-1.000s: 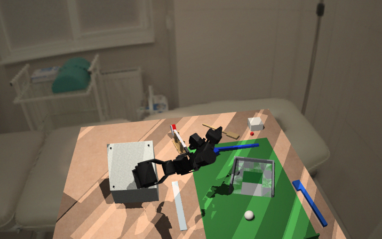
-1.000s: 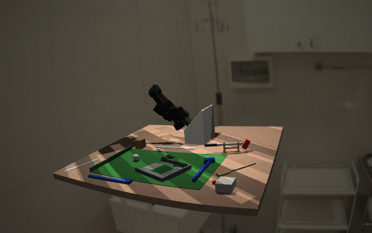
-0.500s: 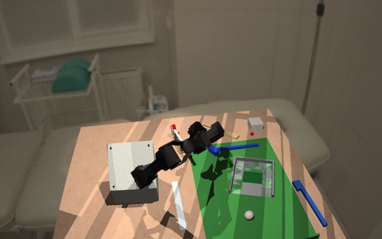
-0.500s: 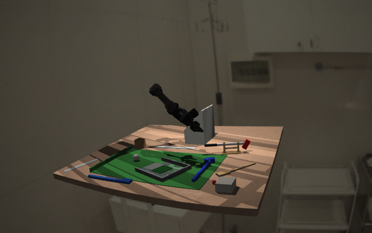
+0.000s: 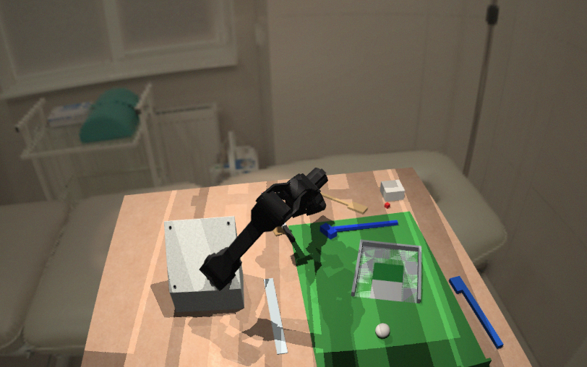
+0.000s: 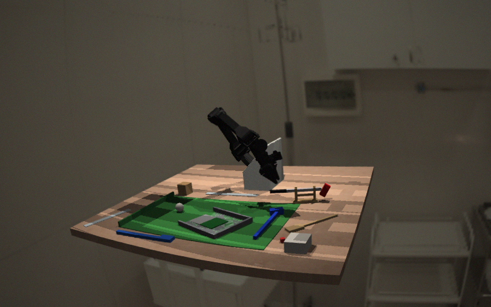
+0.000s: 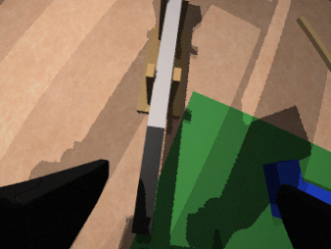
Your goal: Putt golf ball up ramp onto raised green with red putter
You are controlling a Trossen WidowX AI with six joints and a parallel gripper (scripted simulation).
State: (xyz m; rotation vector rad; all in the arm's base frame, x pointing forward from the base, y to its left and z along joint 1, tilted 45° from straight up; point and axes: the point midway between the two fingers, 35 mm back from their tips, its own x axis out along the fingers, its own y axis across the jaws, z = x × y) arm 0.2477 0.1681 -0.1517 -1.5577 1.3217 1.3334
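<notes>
Now: gripper tip 60 mm past the wooden stand, 120 mm to the right of it and 80 mm above it. From my gripper tip the other things lie so: blue putter (240 mm ahead, 40 mm to the left, 100 mm below); then small red cube (380 mm ahead, 160 mm to the left, 110 mm below); then white golf ball (200 mm ahead, 440 mm to the right, 90 mm below).
</notes>
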